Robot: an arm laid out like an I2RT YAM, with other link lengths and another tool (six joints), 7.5 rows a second.
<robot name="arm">
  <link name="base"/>
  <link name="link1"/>
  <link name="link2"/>
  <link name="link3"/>
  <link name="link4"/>
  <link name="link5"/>
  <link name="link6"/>
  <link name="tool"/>
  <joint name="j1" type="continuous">
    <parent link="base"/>
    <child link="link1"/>
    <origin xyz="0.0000 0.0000 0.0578"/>
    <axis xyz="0 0 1"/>
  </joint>
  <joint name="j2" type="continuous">
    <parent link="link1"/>
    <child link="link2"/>
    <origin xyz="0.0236 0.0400 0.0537"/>
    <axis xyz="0 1 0"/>
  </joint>
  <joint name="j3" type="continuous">
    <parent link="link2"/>
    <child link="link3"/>
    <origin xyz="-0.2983 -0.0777 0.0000"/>
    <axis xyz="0 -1 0"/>
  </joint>
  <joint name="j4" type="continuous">
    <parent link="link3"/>
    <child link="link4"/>
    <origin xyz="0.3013 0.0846 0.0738"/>
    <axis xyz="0 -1 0"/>
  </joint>
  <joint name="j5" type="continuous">
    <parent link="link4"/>
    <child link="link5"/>
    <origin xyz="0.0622 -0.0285 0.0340"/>
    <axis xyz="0 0 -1"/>
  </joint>
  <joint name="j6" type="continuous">
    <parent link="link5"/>
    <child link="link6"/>
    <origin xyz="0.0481 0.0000 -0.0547"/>
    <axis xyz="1 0 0"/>
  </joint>
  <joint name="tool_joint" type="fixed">
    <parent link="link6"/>
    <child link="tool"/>
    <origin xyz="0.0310 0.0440 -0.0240" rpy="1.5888 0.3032 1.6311"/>
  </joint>
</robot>
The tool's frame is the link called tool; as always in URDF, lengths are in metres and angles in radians. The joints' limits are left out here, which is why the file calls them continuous.
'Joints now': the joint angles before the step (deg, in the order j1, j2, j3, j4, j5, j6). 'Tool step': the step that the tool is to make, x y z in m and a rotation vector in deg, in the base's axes. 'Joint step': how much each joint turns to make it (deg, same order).
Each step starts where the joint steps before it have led.
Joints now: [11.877, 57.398, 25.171, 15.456, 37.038, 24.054]
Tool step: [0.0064, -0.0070, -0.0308, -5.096, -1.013, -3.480]
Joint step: [-0.024, 5.485, -4.424, 13.235, 4.695, -5.323]
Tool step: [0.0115, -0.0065, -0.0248, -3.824, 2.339, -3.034]
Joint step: [-0.593, 7.463, -0.431, 7.290, 3.151, -3.578]
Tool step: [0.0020, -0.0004, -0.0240, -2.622, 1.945, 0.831]
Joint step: [-0.168, 5.563, -1.558, 7.049, -0.435, -3.336]
